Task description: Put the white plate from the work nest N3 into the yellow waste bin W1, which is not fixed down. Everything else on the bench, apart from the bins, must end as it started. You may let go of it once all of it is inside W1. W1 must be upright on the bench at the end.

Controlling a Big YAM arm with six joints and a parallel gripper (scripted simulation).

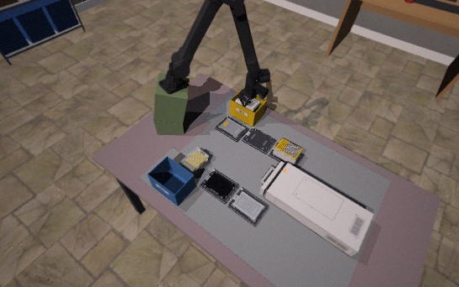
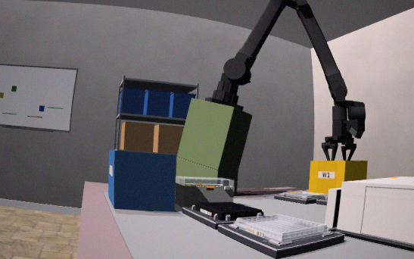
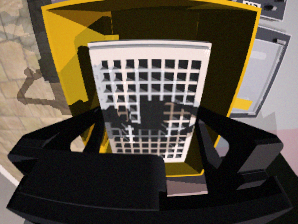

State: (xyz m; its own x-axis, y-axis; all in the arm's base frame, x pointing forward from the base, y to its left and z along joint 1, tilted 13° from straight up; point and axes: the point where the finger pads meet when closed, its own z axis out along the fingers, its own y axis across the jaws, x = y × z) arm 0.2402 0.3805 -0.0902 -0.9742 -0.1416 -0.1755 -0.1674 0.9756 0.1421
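Right now my hand is right at the white plate. From my hand the other things lie so: yellow bin (70 mm below); then grey lidded plate (160 mm to the right, 90 mm below, 30 mm ahead); then dark nest N3 (200 mm ahead, 100 mm to the right, 100 mm below).
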